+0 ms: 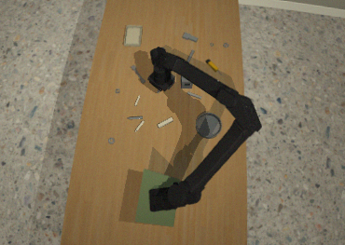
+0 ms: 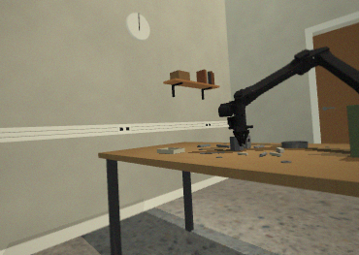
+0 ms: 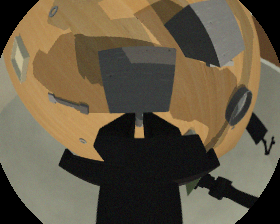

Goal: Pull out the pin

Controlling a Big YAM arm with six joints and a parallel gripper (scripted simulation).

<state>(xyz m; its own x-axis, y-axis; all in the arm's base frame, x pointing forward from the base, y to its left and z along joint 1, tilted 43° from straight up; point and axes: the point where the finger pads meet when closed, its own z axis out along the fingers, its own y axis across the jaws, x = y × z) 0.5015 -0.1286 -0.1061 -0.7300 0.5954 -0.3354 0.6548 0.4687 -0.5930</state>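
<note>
Now: the slim grey pin 10 mm to the right of my hand and 10 mm ahead of it. The rest, counted from my hand: shallow tray (350 mm ahead, 130 mm to the left, 20 mm below); round dish (220 mm to the right, 200 mm behind, 20 mm below); white stick (170 mm behind, 20 mm below, 10 mm to the right).
</note>
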